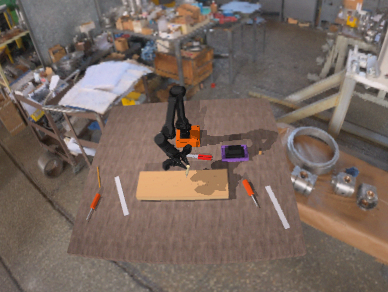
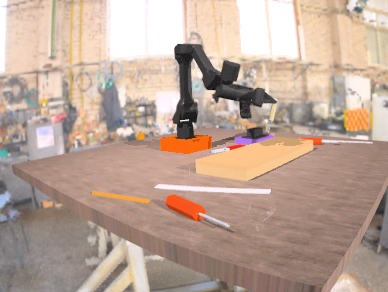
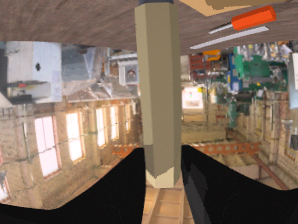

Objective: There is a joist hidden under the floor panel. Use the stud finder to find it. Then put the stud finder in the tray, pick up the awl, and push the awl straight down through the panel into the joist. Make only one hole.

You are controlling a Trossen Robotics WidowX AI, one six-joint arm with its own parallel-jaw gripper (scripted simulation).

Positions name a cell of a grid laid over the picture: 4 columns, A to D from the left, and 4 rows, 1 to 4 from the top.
Note:
My gripper (image 2: C2) holds an awl.
My gripper also shows in image 3 (image 3: C3).

